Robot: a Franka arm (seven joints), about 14 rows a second.
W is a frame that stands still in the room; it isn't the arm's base.
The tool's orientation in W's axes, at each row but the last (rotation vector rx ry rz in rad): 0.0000 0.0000 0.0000; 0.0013 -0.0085 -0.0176; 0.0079 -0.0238 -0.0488; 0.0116 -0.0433 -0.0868; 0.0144 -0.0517 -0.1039; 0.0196 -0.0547 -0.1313
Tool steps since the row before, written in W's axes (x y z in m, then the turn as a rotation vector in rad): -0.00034 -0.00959 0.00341 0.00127 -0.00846 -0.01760; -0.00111 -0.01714 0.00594 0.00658 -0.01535 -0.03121; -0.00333 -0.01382 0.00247 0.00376 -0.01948 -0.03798; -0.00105 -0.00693 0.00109 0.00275 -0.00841 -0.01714; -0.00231 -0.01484 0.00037 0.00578 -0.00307 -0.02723; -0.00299 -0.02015 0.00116 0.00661 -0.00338 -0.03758
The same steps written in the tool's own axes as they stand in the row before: -0.00034 -0.00959 0.00341 0.00127 -0.00846 -0.01760; -0.00076 -0.01715 0.00597 0.00658 -0.01527 -0.03125; -0.00259 -0.01394 0.00265 0.00381 -0.01960 -0.03792; -0.00040 -0.00698 0.00120 0.00274 -0.00837 -0.01716; -0.00073 -0.01499 0.00066 0.00468 -0.00292 -0.02746; -0.00025 -0.02034 0.00165 0.00499 -0.00336 -0.03783
